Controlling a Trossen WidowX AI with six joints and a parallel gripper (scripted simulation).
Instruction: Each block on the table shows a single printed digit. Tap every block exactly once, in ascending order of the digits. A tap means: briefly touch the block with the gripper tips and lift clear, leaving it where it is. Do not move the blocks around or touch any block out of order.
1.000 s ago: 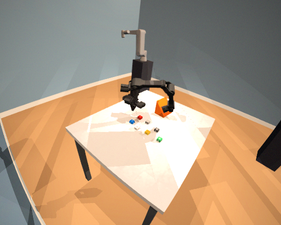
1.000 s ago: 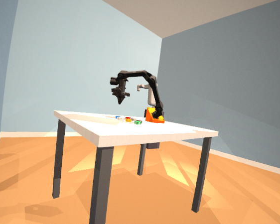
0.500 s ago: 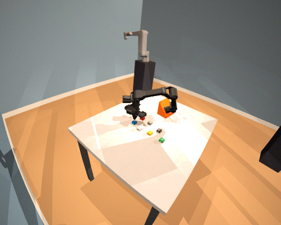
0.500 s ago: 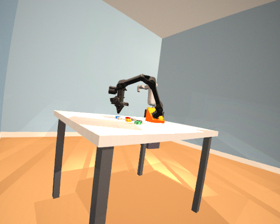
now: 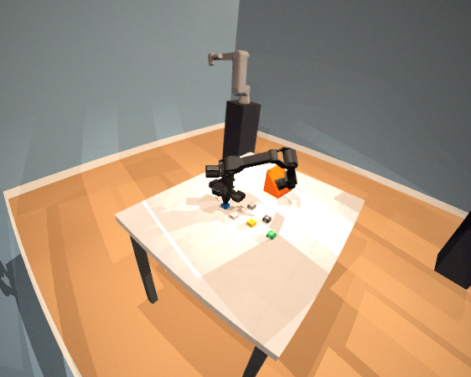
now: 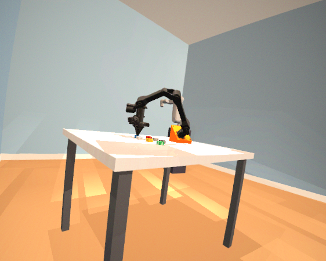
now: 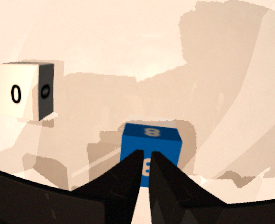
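Right now my gripper tip is 1 cm above the blue block. Round my gripper tip: red block 10 cm behind, 1 cm to the right, 1 cm below; then white block 2 cm ahead, 8 cm to the left, 1 cm below; then light grey block 11 cm behind, 8 cm to the left, 1 cm below.
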